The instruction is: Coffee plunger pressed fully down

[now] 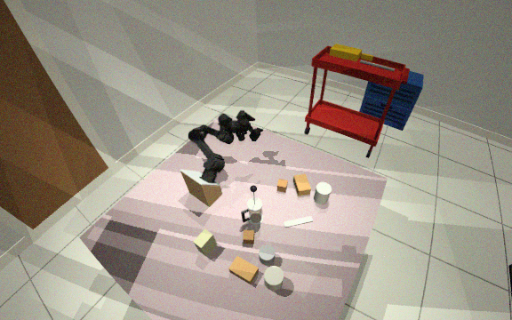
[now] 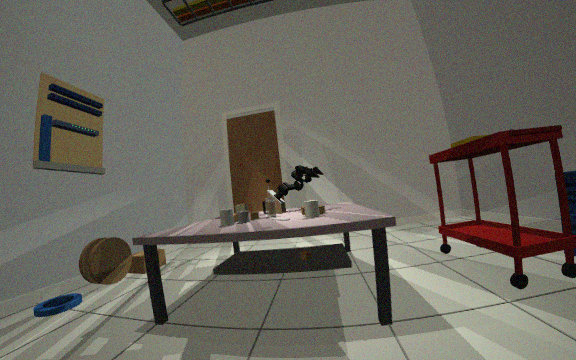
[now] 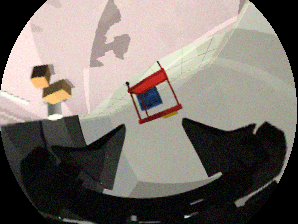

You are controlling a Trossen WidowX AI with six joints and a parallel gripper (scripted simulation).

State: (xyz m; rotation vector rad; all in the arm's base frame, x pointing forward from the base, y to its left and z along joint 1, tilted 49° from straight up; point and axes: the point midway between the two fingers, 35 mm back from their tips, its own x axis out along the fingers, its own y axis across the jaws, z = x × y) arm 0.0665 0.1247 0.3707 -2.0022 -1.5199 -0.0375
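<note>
Now: gripper tip 40 cm to the left of the coffee press, 20 cm short of it and 14 cm above it. Also, from my gripper tip: flat grey bar (41 cm ahead, 30 cm to the right, 26 cm below); pale yellow block (65 cm to the right, 21 cm below, 9 cm ahead).
</note>
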